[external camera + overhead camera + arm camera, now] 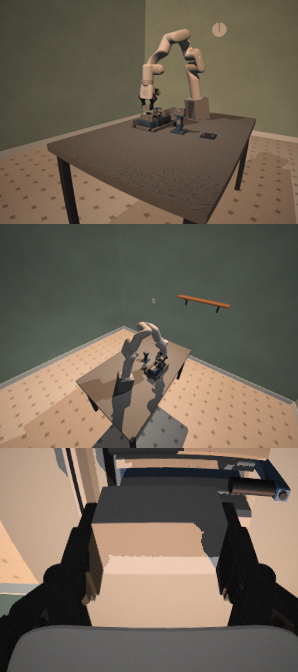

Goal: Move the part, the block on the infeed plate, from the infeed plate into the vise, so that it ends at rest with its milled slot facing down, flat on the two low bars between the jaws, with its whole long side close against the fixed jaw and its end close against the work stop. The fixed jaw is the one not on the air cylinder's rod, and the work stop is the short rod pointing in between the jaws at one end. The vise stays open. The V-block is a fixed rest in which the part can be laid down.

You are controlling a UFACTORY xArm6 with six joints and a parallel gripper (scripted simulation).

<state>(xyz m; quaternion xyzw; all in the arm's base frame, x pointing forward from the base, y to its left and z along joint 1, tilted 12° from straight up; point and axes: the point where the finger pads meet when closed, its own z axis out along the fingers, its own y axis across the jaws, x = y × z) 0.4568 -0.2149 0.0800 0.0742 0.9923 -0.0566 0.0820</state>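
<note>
Now: hand 10 mm short of the work stop, 70 mm to the right of it and 60 mm above it. From my hand the other things lie so: air cylinder rod 80 mm behind, 30 mm to the left, 70 mm below; then vise base rail 80 mm behind, 60 mm to the right, 110 mm below; then part 20 mm below.
</note>
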